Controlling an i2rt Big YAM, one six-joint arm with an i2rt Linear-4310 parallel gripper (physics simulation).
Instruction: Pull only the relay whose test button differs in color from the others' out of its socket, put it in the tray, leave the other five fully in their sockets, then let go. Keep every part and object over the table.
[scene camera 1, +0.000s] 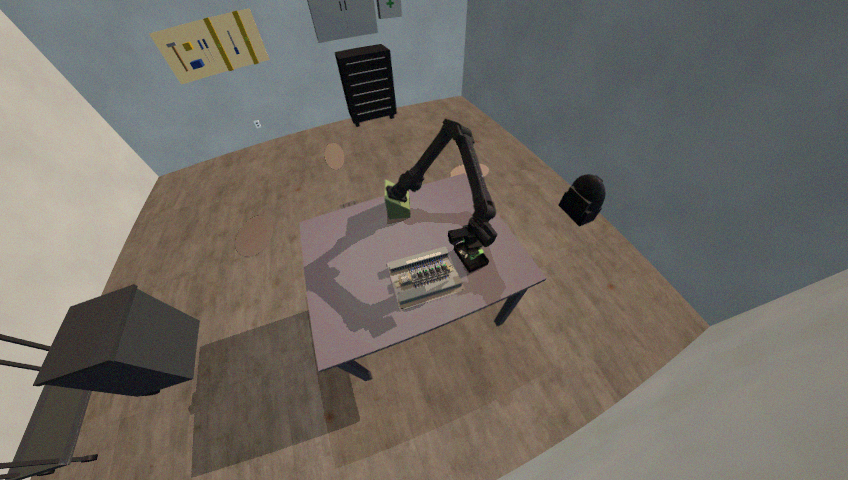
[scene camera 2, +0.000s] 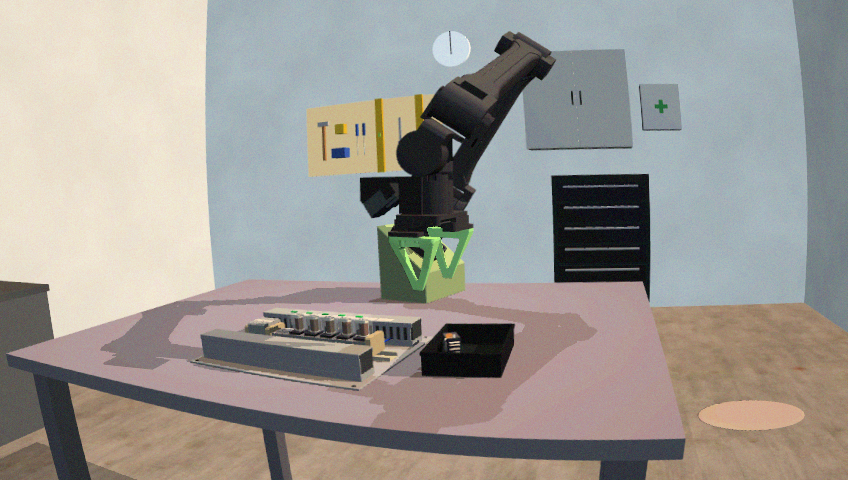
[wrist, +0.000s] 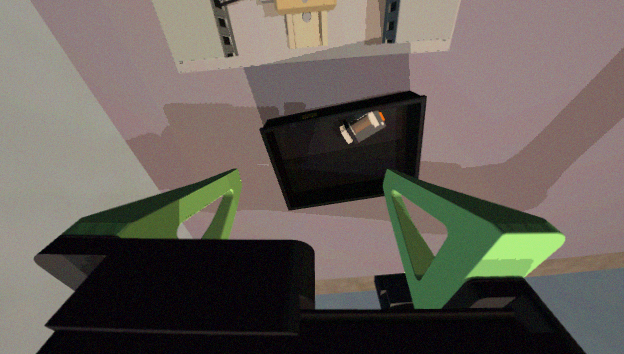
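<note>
The relay with the orange test button lies on its side inside the black tray, near the tray wall on the panel side. The gripper is open, its green fingers wide apart and empty, above the tray and clear of the relay. Five relays with green test buttons stand upright in a row in their sockets on the panel. Seen from above, the gripper and wrist partly cover the tray.
The panel carries two long grey ducts, one on each side of the relay row, and lies beside the tray. The arm's green base block stands at the back of the table.
</note>
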